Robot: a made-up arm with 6 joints.
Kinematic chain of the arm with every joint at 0, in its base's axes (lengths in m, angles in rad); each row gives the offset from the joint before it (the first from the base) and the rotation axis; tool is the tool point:
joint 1: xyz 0 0 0.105 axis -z
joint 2: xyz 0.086 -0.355 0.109 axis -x
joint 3: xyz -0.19 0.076 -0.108 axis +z
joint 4: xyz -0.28 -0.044 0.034 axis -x
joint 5: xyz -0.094 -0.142 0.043 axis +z
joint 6: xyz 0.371 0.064 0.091 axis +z
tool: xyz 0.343 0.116 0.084
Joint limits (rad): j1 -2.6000..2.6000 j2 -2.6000..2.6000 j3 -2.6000..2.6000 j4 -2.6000..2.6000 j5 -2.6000..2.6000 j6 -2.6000..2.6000
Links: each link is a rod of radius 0.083 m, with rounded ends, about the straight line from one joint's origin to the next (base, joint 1, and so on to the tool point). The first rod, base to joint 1, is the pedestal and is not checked.
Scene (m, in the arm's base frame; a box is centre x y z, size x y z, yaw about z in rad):
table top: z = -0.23
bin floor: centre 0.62 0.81 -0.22 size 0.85 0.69 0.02 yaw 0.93
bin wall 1: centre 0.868 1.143 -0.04 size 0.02 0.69 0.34 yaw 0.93
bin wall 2: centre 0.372 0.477 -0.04 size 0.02 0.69 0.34 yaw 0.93
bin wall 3: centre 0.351 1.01 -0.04 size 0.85 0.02 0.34 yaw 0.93
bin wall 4: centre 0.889 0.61 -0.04 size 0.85 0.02 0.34 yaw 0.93
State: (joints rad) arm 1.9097 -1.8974 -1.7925 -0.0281 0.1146 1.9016
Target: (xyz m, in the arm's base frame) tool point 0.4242 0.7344 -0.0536
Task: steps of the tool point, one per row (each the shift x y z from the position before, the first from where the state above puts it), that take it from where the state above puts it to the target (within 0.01 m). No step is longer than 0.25 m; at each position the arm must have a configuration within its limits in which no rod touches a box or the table.
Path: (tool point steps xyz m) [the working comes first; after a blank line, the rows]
Joints at the target: 2.6000 -1.9317 -1.2376 0.0038 -1.3793 0.5767
Straight joint move there: touches bin wall 2, bin wall 3.

1: 0.0459 0.0209 -0.1648
2: 0.0887 0.1120 -0.1393
3: 0.1289 0.1718 -0.0552
4: 0.1472 0.1761 0.0626
5: 0.1277 0.0890 0.0765
6: 0.1530 0.0607 0.0654
7: 0.1663 0.0276 0.0557
8: 0.1662 -0.0042 0.0483
9: 0.0351 0.0167 -0.2290
10: -0.0351 -0.0167 -0.2205

